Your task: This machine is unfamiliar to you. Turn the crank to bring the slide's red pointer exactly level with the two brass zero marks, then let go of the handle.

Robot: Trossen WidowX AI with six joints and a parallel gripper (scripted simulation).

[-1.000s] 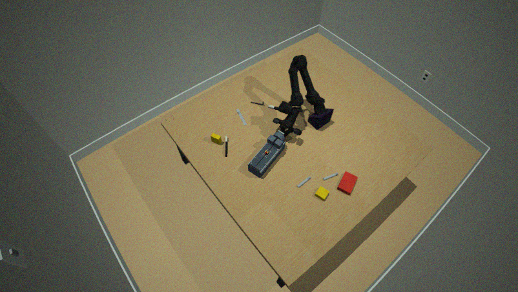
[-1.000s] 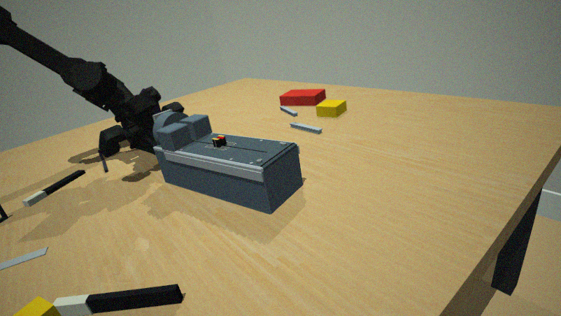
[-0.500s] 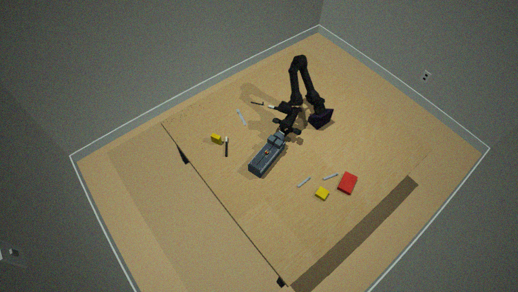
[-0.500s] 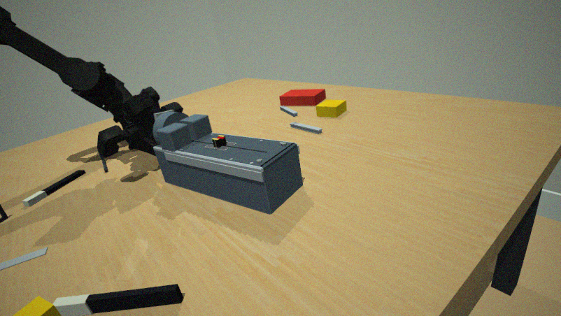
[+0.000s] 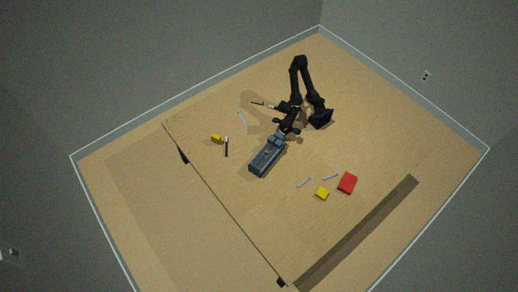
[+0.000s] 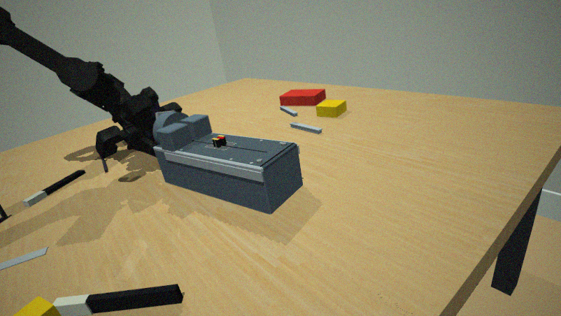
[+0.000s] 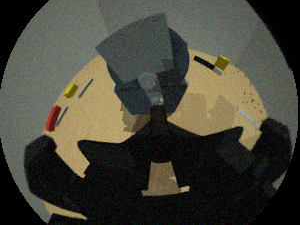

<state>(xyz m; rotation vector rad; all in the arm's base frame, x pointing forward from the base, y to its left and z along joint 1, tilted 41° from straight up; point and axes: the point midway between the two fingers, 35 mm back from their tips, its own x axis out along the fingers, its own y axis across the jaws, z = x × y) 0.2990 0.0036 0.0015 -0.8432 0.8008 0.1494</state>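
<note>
Right now my gripper tip is 20 mm past the dark crank handle, 10 mm to the left of it and 30 mm below it. From my gripper tip the other things lie so: red pointer: 150 mm ahead, 70 mm to the left, 50 mm above; red block: 170 mm behind, 460 mm to the left, 20 mm below; grey bar: 120 mm ahead, 300 mm to the right, 30 mm below.
</note>
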